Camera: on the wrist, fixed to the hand. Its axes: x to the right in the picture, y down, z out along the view.
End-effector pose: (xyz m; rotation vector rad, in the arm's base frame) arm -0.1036 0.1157 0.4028 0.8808 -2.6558 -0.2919
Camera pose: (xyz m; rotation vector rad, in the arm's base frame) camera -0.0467 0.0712 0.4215 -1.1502 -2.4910 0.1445
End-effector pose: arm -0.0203 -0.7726 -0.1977 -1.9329 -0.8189 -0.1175
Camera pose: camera -0.0536 -0.7962 -0.1353 -2.0330 0.7708 0.7567
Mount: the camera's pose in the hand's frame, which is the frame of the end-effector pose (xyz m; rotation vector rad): -0.0114 -0.0604 -0.0422 0.0253 0.0241 1.5105
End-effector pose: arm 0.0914 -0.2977 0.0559 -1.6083 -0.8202 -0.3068
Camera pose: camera 0.0541 -0.3410 0.1038 -1.7588 0.5309 0.7524
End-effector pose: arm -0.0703 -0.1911 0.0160 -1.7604 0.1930 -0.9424
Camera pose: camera -0.1249 -0.1911 0.0668 -1.0647 1.2788 0.1605
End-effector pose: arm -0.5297 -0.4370 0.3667 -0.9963 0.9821 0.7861
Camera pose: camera -0.4931 -0.4987 0.3870 -0.0519 1.7237 1.9531
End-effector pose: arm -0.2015 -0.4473 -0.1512 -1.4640 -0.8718 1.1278
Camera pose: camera -0.1617 -0.4589 -0.0892 -2.0888 0.4972 2.1023
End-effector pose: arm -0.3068 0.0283 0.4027 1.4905 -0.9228 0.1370
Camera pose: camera -0.2594 0.0622 0.3561 0.5135 -1.8400 1.2347
